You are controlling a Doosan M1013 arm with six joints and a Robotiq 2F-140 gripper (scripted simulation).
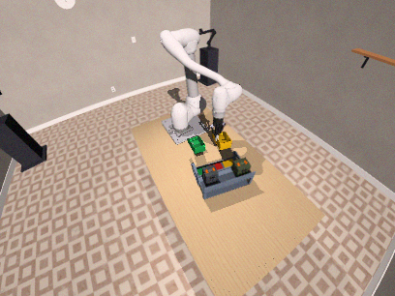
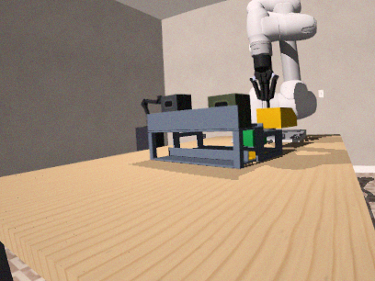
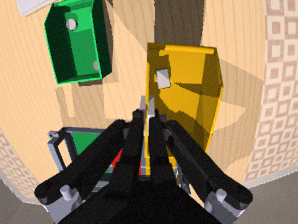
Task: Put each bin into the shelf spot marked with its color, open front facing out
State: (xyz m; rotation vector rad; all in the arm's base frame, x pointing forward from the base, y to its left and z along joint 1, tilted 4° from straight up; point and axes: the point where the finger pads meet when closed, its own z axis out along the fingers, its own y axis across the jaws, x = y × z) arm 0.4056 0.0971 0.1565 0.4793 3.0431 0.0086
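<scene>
Right now the yellow bin is 1 cm ahead of my hand, 5 cm to the left of it and 4 cm below it. The rest, counted from my hand: dark box (25 cm ahead, 27 cm to the right); then green bin (14 cm behind, 11 cm to the right, 12 cm below).
</scene>
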